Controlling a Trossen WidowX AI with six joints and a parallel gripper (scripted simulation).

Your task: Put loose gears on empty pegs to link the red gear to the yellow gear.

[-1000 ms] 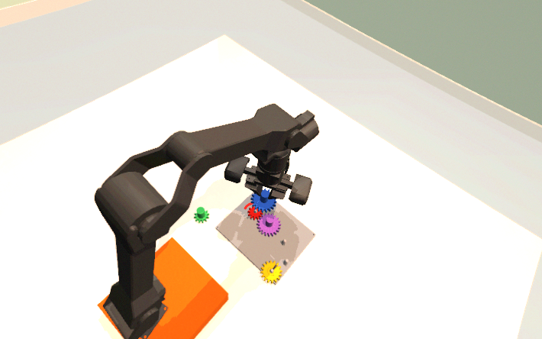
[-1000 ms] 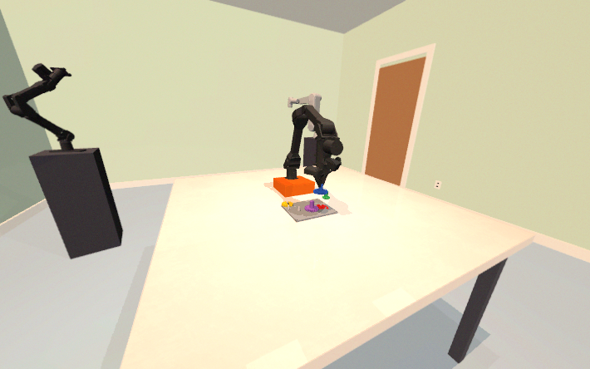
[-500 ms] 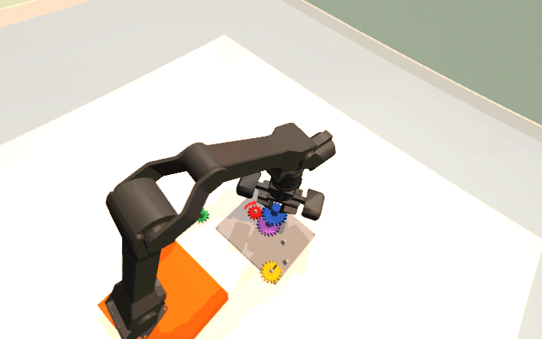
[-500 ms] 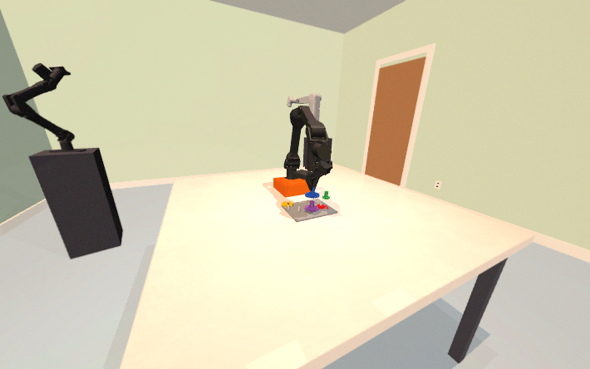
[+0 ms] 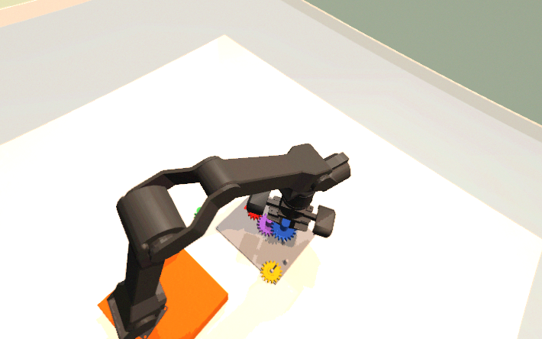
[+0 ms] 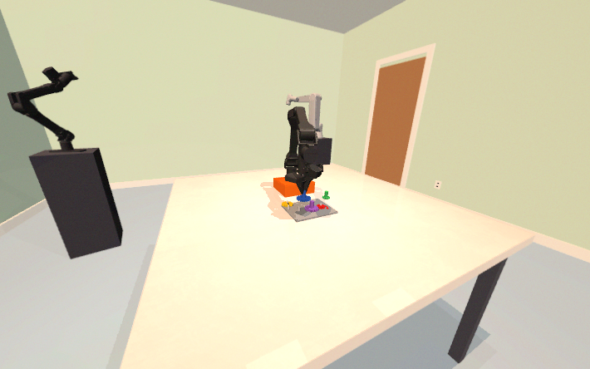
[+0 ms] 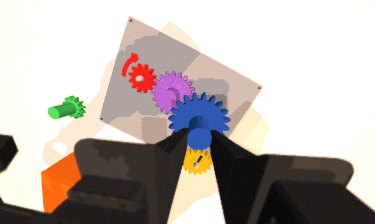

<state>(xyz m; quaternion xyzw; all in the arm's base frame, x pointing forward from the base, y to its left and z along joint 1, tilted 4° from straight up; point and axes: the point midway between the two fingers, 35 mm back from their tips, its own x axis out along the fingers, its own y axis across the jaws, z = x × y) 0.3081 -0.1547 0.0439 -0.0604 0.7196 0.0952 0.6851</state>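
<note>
My gripper tip is 6 cm past the small green gear, 21 cm to the right of it and 8 cm above it. Also, from my gripper tip: blue gear 1 cm below; then purple gear 1 cm ahead, 4 cm to the left, 7 cm below; then grey board 1 cm behind, 4 cm to the left, 9 cm below.
</note>
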